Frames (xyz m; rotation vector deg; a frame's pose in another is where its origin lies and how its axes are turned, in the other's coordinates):
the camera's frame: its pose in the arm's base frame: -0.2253 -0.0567 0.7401 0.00 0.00 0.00
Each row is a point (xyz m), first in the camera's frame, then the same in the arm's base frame.
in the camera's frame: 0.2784 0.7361 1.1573
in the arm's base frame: 0.0531 0.6794 1.8974
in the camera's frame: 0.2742 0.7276 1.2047
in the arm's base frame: 0.0489 0.6709 1.9448
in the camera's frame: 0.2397 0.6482 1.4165
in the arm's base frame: 0.0144 0.5915 2.1566
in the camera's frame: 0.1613 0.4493 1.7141
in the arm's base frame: -0.0640 0.3926 2.4542
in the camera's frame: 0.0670 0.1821 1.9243
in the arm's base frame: -0.1583 0.1254 2.6644
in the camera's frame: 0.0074 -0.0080 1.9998
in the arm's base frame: -0.2179 -0.0647 2.7399
